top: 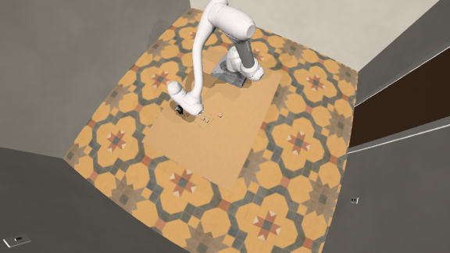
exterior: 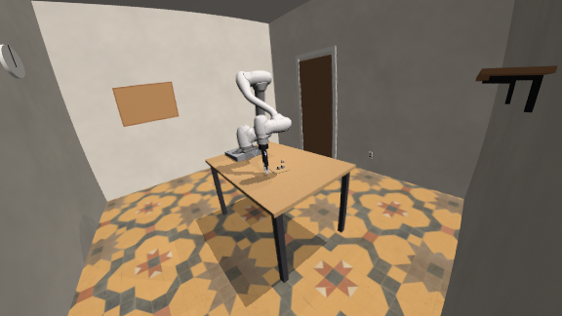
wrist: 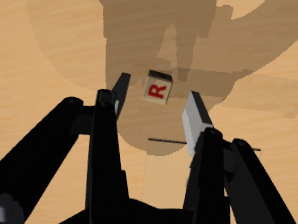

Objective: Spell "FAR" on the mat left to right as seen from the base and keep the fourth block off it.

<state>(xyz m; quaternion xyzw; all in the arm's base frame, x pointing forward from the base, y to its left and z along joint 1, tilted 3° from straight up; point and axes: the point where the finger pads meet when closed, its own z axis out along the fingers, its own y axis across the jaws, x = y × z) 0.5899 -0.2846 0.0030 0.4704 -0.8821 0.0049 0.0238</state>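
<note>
The R block lies 60 mm below my hand. Round my hand: tan mat: 150 mm to the left, 70 mm below.
</note>
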